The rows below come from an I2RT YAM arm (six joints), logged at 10 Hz.
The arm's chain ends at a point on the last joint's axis. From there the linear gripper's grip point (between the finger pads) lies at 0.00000 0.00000 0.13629 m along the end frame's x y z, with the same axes.
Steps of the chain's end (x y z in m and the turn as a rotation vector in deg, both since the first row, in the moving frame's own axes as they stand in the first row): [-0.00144, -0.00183, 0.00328, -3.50, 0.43, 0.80]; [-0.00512, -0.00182, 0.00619, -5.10, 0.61, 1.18]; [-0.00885, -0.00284, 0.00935, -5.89, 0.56, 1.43]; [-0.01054, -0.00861, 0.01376, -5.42, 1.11, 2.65]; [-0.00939, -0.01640, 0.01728, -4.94, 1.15, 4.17]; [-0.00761, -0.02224, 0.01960, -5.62, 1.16, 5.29]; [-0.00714, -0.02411, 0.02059, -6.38, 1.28, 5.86]
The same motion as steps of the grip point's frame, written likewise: [-0.00048, 0.00650, 0.00302, -3.50, 0.43, 0.80]; [-0.00380, 0.01031, 0.00564, -5.10, 0.61, 1.18]; [-0.00770, 0.01116, 0.00862, -5.89, 0.56, 1.43]; [-0.00820, 0.00432, 0.01313, -5.42, 1.11, 2.65]; [-0.00709, -0.00458, 0.01675, -4.94, 1.15, 4.17]; [-0.00548, -0.00879, 0.01892, -5.62, 1.16, 5.29]; [-0.00488, -0.00884, 0.01971, -6.38, 1.28, 5.86]
